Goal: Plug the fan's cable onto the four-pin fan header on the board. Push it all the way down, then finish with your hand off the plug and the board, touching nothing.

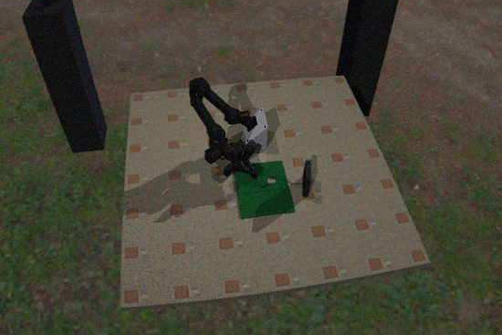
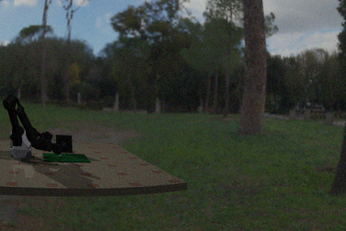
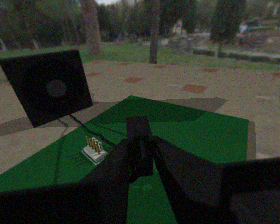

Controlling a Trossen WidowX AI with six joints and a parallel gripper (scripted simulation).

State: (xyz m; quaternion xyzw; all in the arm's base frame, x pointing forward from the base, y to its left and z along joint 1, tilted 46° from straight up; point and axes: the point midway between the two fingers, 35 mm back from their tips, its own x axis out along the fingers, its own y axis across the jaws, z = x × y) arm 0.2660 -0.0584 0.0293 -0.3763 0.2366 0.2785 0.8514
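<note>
Right now my gripper tip is 4 cm short of the green board, 4 cm to the right of it and 8 cm above it. From my gripper tip the other things lie so: dark plug 1 cm below; black fan 6 cm ahead, 23 cm to the left, 1 cm below.
</note>
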